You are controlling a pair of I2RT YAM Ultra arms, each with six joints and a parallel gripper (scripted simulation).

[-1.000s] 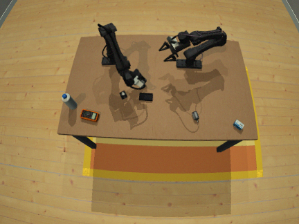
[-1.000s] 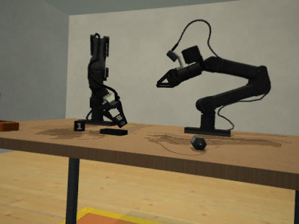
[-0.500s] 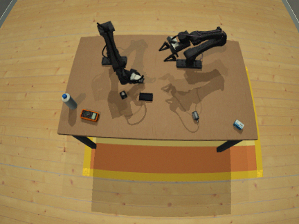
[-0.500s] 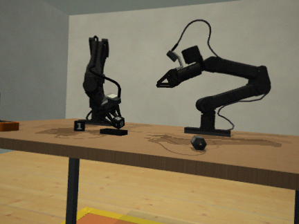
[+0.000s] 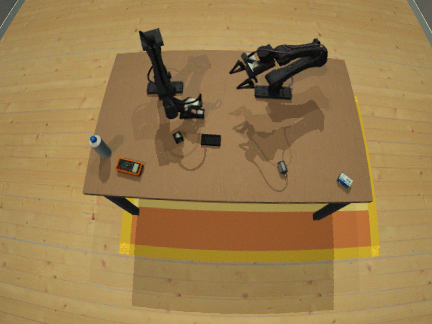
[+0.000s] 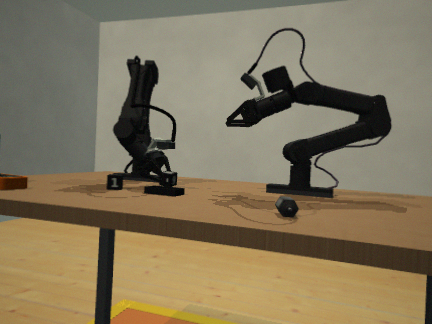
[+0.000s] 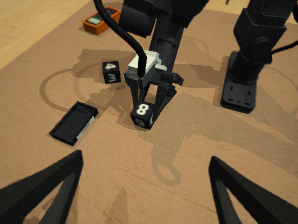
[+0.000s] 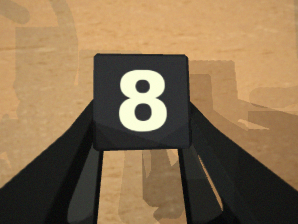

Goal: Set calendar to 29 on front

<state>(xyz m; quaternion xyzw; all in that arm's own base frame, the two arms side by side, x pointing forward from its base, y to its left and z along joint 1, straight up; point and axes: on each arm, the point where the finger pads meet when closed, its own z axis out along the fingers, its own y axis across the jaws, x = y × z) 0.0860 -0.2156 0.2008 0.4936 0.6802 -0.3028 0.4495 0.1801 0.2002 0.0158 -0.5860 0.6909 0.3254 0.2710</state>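
My right hand is 13 cm short of the black calendar tray, 7 cm to the right of it and 2 cm above it.
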